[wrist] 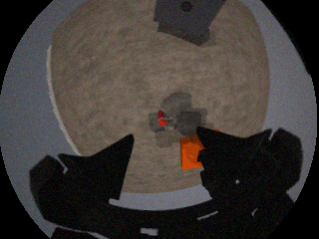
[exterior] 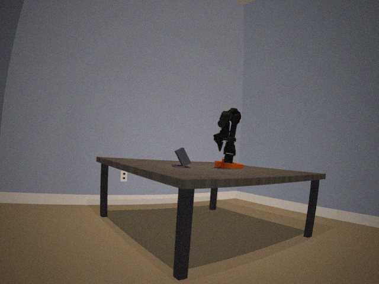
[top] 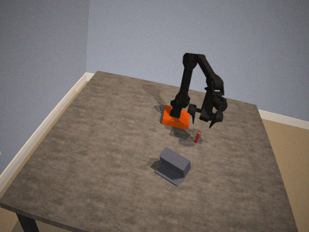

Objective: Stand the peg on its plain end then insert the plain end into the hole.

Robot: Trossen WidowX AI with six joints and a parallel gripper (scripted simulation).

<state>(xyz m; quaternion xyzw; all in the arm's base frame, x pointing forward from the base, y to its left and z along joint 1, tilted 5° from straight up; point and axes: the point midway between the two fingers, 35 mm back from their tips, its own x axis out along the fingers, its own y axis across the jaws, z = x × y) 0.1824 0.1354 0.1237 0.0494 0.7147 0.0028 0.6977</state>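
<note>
My gripper tip is 6 cm above the red peg. Round my gripper tip: grey sloped panel 27 cm ahead, 10 cm to the right, 5 cm below; flat grey foot plate 29 cm ahead, 12 cm to the right, 12 cm below.
</note>
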